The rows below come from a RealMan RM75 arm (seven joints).
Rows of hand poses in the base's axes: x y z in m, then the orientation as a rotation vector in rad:
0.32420, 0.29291, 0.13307, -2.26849, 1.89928, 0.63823
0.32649, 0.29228, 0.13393, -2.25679, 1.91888, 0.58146
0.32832, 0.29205, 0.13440, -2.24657, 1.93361, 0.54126
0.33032, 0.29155, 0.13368, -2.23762, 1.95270, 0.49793
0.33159, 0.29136, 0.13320, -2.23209, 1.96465, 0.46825
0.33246, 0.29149, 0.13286, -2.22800, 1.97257, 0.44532
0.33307, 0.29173, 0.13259, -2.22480, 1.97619, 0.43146
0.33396, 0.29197, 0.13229, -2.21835, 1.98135, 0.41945
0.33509, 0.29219, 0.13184, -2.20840, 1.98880, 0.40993
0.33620, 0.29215, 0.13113, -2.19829, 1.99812, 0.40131
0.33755, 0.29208, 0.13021, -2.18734, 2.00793, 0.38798
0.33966, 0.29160, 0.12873, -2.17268, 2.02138, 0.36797
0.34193, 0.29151, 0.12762, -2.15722, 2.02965, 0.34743
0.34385, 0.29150, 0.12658, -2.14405, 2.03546, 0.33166
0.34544, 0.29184, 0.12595, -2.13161, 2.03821, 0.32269
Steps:
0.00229, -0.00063, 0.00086, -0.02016, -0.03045, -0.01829
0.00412, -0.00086, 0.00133, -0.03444, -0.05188, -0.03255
0.00612, -0.00136, 0.00061, -0.05348, -0.07254, -0.04779
0.00739, -0.00155, 0.00013, -0.06652, -0.08674, -0.05739
0.00826, -0.00142, -0.00021, -0.07609, -0.09810, -0.06420
0.00887, -0.00118, -0.00048, -0.08085, -0.10569, -0.06832
0.00976, -0.00094, -0.00078, -0.08421, -0.11252, -0.07472
0.01089, -0.00072, -0.00123, -0.08628, -0.11795, -0.08379
0.01200, -0.00076, -0.00194, -0.08916, -0.12202, -0.09354
0.01335, -0.00083, -0.00286, -0.09349, -0.12882, -0.10428
0.01546, -0.00131, -0.00434, -0.10037, -0.13893, -0.11890
0.01773, -0.00140, -0.00545, -0.10408, -0.15192, -0.13227
0.01965, -0.00141, -0.00649, -0.10605, -0.16251, -0.14313
0.02124, -0.00107, -0.00712, -0.10430, -0.17037, -0.15209

